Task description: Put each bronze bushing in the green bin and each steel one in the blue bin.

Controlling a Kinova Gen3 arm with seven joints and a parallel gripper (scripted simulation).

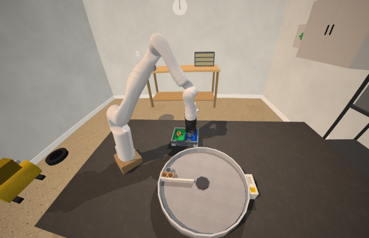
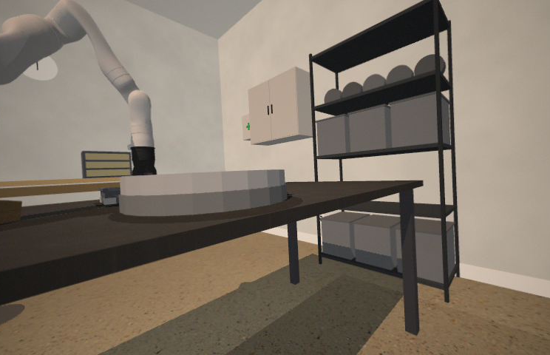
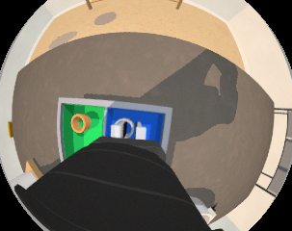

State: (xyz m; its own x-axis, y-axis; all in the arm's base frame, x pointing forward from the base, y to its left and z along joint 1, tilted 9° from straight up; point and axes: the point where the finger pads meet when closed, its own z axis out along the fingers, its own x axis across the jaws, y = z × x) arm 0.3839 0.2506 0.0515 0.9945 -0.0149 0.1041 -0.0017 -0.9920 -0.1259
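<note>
The green bin is 40 mm behind my hand and 30 mm to the right of it. The rest, counted from my hand: turntable 390 mm to the right, 70 mm ahead, 20 mm above.
</note>
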